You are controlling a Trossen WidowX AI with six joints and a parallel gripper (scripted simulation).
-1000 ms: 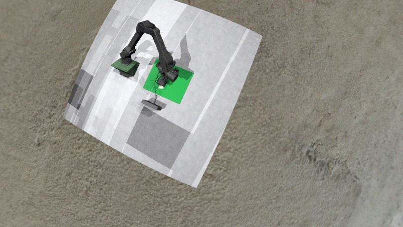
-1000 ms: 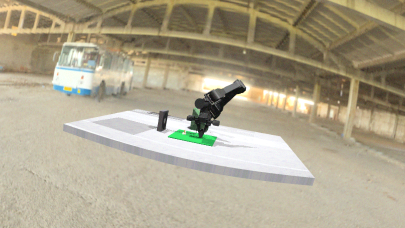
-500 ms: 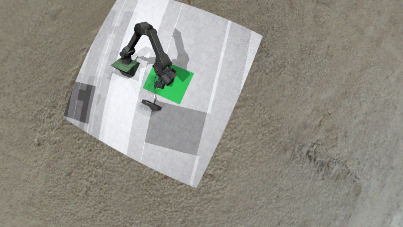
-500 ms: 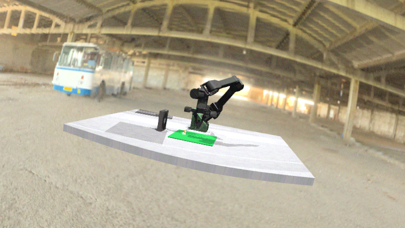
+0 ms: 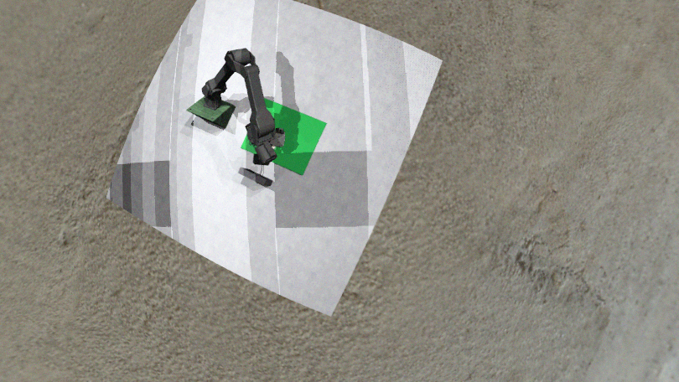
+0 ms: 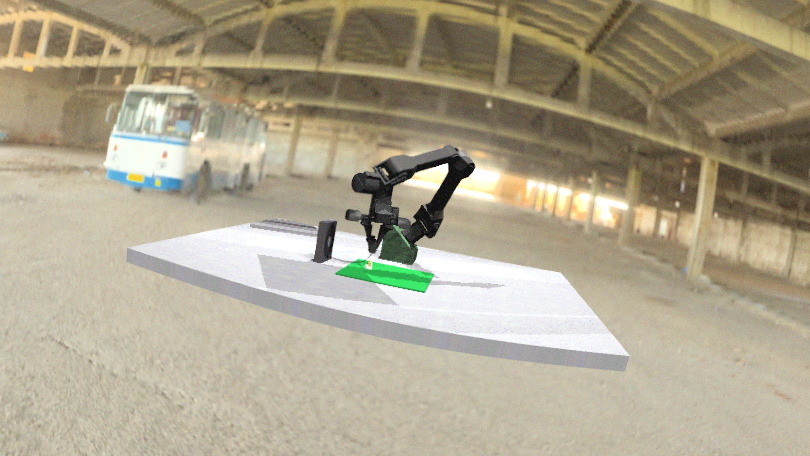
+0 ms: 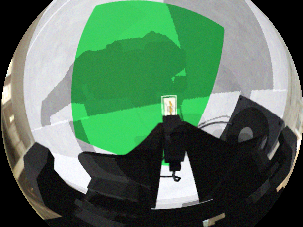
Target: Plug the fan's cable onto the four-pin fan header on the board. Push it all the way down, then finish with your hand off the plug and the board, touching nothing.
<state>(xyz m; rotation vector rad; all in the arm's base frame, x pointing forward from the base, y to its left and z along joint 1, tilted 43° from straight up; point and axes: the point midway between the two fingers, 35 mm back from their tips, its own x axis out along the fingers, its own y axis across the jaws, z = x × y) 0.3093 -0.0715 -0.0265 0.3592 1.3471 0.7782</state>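
My gripper tip is 8 cm above the green circuit board, 6 cm to the right of it and 2 cm short of it. The rest, counted from my gripper tip: black plug (1 cm behind, 1 cm above); black fan (14 cm to the right).
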